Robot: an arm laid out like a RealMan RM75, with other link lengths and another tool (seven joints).
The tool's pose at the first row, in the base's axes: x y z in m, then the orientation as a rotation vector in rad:
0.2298 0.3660 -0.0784 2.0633 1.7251 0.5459
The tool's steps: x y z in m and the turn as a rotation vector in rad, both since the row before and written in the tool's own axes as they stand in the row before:
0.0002 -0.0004 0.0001 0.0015 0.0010 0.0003
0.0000 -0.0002 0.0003 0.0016 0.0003 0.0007
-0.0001 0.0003 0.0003 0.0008 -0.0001 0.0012
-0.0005 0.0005 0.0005 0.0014 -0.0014 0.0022
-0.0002 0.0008 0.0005 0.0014 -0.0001 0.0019
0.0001 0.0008 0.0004 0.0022 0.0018 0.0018
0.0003 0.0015 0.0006 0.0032 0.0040 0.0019
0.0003 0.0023 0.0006 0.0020 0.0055 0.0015
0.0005 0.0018 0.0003 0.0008 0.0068 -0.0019
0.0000 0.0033 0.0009 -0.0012 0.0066 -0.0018
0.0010 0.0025 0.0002 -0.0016 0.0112 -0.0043
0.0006 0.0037 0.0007 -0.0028 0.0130 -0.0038
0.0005 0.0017 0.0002 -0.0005 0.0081 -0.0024
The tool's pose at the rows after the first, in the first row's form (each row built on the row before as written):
0.2296 0.3663 -0.0787 2.0647 1.7263 0.5460
0.2296 0.3663 -0.0791 2.0665 1.7268 0.5453
0.2300 0.3661 -0.0792 2.0682 1.7261 0.5449
0.2306 0.3655 -0.0794 2.0712 1.7241 0.5429
0.2315 0.3651 -0.0794 2.0740 1.7231 0.5423
0.2324 0.3650 -0.0793 2.0774 1.7238 0.5432
0.2340 0.3650 -0.0790 2.0817 1.7262 0.5459
0.2363 0.3649 -0.0783 2.0849 1.7291 0.5511
0.2380 0.3651 -0.0776 2.0841 1.7352 0.5577
0.2412 0.3645 -0.0767 2.0820 1.7398 0.5656
0.2436 0.3651 -0.0755 2.0774 1.7490 0.5783
0.2472 0.3651 -0.0741 2.0725 1.7579 0.5941
0.2488 0.3653 -0.0733 2.0702 1.7643 0.6030

